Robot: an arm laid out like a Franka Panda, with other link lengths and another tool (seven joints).
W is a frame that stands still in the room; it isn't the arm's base.
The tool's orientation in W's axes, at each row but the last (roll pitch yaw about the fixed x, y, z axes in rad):
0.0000 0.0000 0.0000
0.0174 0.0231 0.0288
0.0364 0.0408 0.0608
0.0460 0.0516 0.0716
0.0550 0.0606 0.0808
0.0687 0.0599 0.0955
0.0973 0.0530 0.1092
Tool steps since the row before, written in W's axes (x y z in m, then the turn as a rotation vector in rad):
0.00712 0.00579 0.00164 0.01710 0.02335 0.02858
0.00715 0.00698 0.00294 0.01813 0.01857 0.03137
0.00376 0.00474 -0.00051 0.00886 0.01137 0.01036
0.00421 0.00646 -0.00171 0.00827 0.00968 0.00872
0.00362 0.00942 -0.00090 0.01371 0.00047 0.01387
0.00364 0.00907 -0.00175 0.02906 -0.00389 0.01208
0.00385 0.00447 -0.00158 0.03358 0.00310 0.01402
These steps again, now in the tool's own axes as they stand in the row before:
0.00712 0.00579 0.00164 0.01710 0.02335 0.02858
0.00728 0.00682 0.00299 0.01793 0.01859 0.03147
0.00406 0.00449 -0.00051 0.00910 0.01119 0.01034
0.00474 0.00607 -0.00175 0.00848 0.00948 0.00874
0.00441 0.00905 -0.00113 0.01284 0.00017 0.01469
0.00458 0.00856 -0.00207 0.02778 -0.00568 0.01419
0.00439 0.00387 -0.00173 0.03293 0.00096 0.01577

